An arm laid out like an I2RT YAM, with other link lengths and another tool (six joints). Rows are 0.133 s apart.
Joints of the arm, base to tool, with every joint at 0 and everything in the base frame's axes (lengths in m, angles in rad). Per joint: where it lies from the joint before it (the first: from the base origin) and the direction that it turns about. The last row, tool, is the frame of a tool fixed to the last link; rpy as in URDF.
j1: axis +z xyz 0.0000 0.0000 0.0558
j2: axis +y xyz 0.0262 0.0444 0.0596
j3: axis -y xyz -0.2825 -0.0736 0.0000
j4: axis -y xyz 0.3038 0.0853 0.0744
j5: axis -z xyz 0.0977 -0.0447 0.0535
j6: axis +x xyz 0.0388 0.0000 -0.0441
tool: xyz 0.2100 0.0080 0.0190 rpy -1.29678 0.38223 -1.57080
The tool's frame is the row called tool.
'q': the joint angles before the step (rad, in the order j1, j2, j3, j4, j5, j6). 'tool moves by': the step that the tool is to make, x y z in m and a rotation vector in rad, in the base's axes. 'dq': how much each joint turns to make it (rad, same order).
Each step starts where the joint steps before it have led.
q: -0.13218, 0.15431, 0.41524, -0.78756, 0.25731, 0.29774
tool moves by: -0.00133, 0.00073, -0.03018, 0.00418, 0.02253, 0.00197
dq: -0.00004, -0.05649, -0.08280, 0.00343, -0.00233, -0.00002
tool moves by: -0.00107, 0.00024, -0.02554, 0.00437, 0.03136, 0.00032
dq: 0.00005, -0.02478, -0.05681, 0.00036, -0.00033, 0.00003
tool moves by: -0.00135, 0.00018, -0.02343, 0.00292, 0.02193, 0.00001
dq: -0.00002, -0.03776, -0.05954, -0.00034, -0.00003, -0.00001
